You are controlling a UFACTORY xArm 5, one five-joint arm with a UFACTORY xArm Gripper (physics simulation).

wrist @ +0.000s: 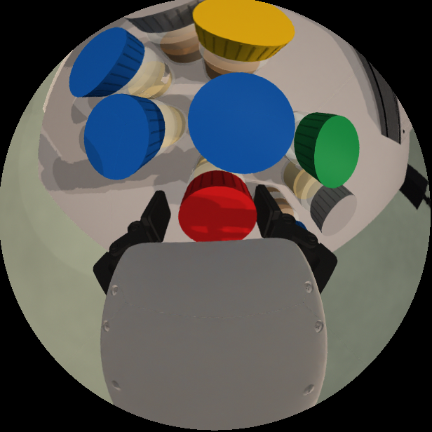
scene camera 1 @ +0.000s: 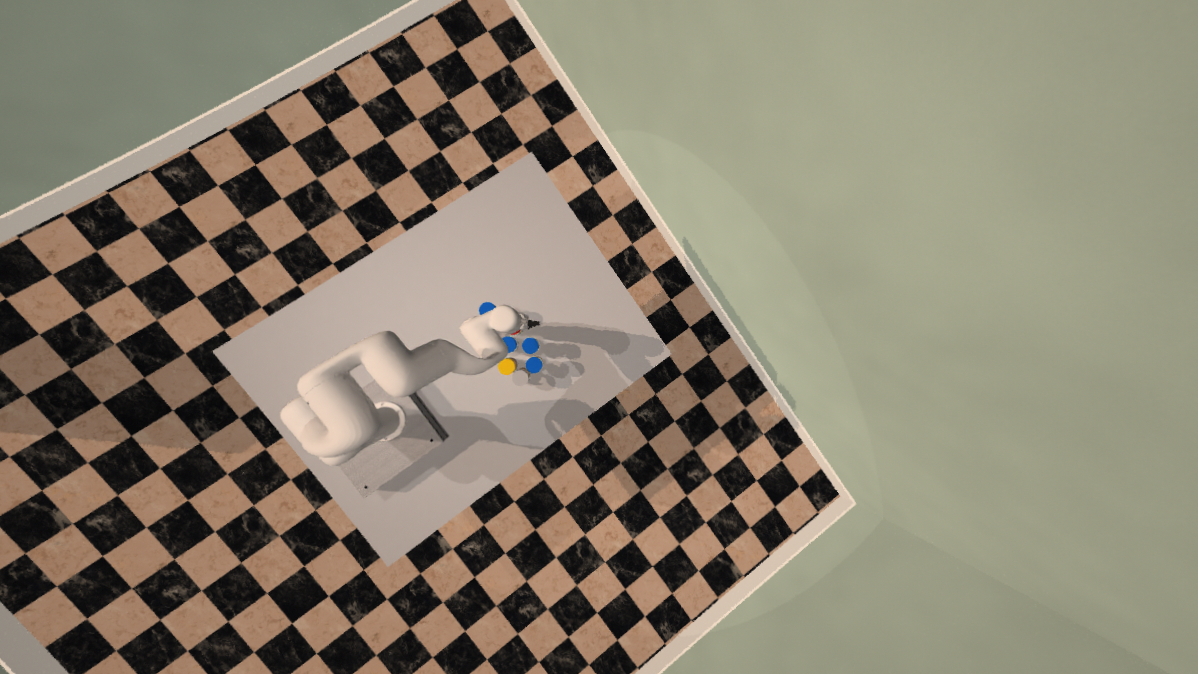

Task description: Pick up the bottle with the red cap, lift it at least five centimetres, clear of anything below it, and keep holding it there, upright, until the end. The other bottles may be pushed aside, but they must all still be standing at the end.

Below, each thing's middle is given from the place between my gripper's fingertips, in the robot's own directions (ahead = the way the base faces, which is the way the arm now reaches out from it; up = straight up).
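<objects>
With the red-capped bottle (wrist: 216,206) in my view, I find my hand 1 cm above it and 1 cm past it.
</objects>
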